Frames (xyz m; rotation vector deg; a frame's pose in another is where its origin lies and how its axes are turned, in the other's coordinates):
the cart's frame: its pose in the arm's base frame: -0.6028 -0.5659 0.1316 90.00 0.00 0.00
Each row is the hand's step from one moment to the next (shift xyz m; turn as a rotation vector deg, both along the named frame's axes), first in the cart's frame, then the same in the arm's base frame.
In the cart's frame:
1: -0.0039 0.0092 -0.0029 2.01 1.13 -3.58
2: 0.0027 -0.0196 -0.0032 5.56 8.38 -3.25
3: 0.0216 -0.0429 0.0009 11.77 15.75 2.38
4: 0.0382 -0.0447 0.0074 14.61 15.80 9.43
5: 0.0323 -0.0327 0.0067 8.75 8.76 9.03
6: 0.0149 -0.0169 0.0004 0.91 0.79 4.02
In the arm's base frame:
1: -0.0039 0.0029 0.0092 2.01 3.58 1.13
2: 0.0027 0.0032 -0.0196 5.56 3.25 8.38
3: 0.0216 -0.0009 -0.0429 11.77 -2.38 15.75
4: 0.0382 -0.0074 -0.0447 14.61 -9.43 15.80
5: 0.0323 -0.0067 -0.0327 8.75 -9.03 8.76
6: 0.0149 -0.0004 -0.0169 0.91 -4.02 0.79

